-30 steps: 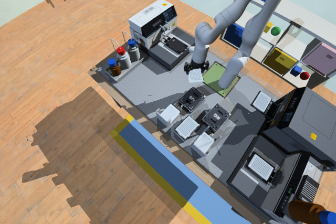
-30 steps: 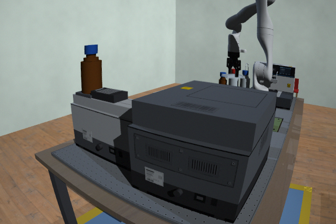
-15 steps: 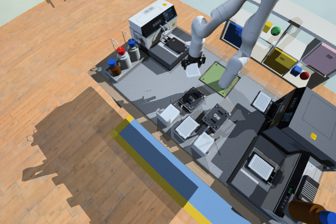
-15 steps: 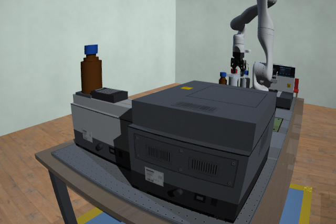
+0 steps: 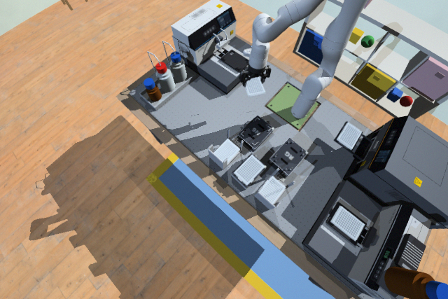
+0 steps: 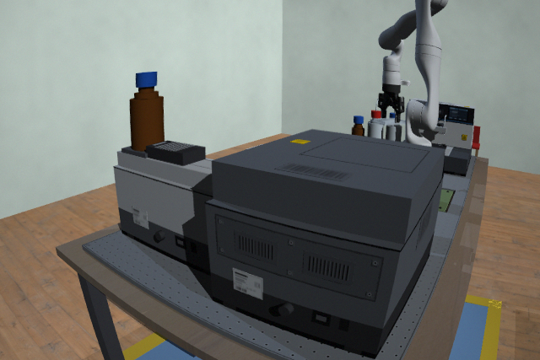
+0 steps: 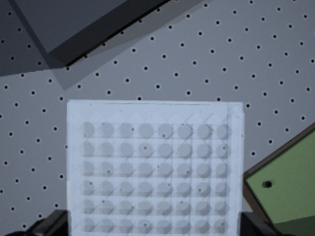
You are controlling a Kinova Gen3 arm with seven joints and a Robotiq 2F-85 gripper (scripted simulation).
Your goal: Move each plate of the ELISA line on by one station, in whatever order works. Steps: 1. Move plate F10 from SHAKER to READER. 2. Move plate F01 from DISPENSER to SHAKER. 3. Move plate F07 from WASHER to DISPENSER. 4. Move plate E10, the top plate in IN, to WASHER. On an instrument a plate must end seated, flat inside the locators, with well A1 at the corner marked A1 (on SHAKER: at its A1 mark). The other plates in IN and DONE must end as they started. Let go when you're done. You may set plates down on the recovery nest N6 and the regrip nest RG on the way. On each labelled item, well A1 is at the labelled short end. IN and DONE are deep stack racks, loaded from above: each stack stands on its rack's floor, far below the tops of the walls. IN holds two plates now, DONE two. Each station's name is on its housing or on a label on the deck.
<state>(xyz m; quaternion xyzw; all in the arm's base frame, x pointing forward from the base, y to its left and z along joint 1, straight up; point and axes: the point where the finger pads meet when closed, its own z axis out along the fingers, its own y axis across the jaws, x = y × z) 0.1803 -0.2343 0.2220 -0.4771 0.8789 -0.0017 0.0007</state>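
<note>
Now: hand 180 mm past the A1 mark, 290 mm to the left of it and 130 mm above it. Also, from my hand: washer 150 mm behind, 490 mm to the right, 120 mm below; tall brown bottle 300 mm ahead, 900 mm to the left, 70 mm above.
</note>
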